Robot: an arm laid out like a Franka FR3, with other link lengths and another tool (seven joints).
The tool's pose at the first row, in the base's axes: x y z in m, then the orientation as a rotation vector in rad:
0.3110 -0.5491 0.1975 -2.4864 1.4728 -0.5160
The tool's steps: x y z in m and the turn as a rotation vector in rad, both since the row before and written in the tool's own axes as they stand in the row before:
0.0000 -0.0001 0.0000 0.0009 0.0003 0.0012
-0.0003 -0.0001 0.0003 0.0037 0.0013 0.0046
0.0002 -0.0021 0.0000 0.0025 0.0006 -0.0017
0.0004 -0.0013 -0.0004 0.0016 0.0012 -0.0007
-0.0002 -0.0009 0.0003 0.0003 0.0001 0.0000
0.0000 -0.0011 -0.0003 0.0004 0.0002 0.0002
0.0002 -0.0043 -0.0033 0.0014 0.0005 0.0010
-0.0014 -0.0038 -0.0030 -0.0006 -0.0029 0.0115
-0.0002 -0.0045 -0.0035 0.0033 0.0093 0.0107
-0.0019 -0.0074 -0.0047 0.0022 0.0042 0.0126
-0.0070 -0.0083 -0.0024 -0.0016 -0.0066 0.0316
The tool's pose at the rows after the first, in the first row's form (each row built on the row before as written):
0.3111 -0.5491 0.1975 -2.4847 1.4738 -0.5167
0.3112 -0.5488 0.1972 -2.4780 1.4773 -0.5198
0.3130 -0.5480 0.1980 -2.4776 1.4740 -0.5224
0.3141 -0.5477 0.1989 -2.4771 1.4726 -0.5251
0.3149 -0.5471 0.1989 -2.4769 1.4725 -0.5254
0.3157 -0.5466 0.1996 -2.4764 1.4726 -0.5259
0.3179 -0.5447 0.2042 -2.4745 1.4731 -0.5272
0.3191 -0.5417 0.2080 -2.4647 1.4857 -0.5209
0.3212 -0.5394 0.2128 -2.4538 1.4995 -0.5331
0.3245 -0.5343 0.2194 -2.4414 1.5141 -0.5376
0.3274 -0.5243 0.2233 -2.4137 1.5483 -0.5220

